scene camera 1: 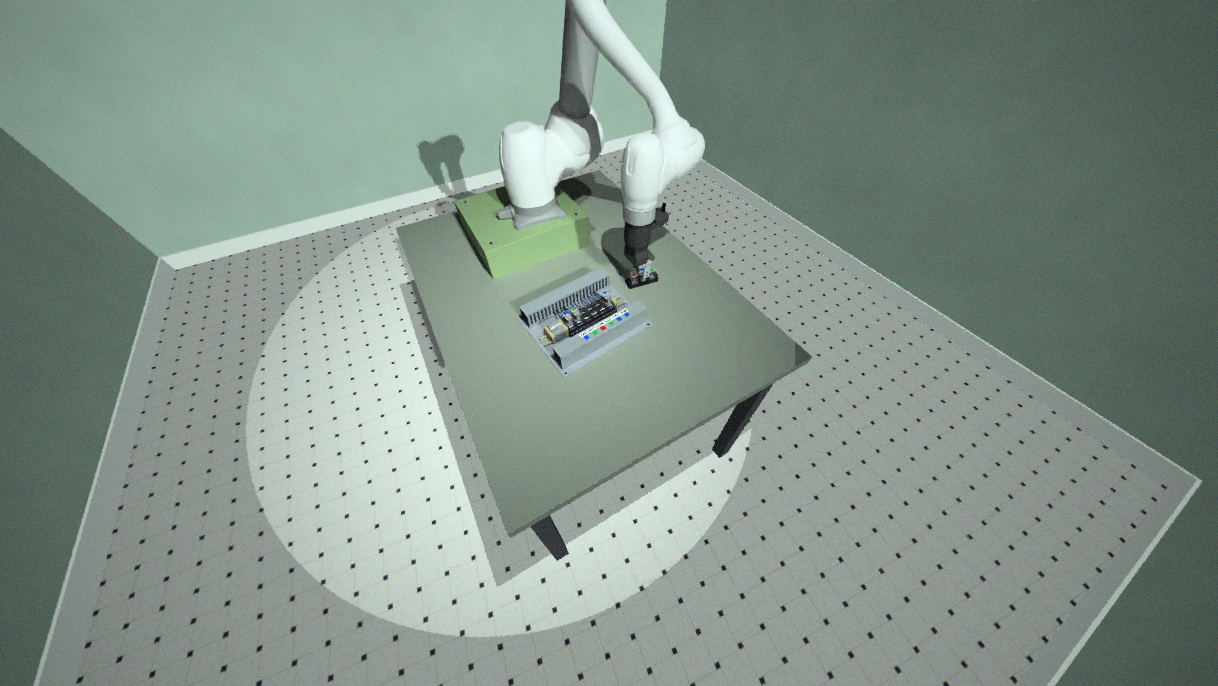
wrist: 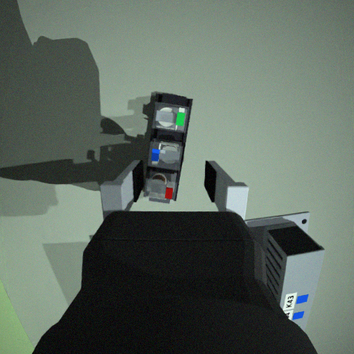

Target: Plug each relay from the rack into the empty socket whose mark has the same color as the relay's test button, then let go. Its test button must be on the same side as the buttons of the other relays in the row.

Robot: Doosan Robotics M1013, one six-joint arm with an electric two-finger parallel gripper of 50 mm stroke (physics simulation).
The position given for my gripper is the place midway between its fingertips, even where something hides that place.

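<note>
My gripper [scene camera 1: 640, 271] is visible to me, and from the wrist I see my gripper [wrist: 173, 173] as well. A black relay rack [wrist: 164, 97] is there too.
</note>
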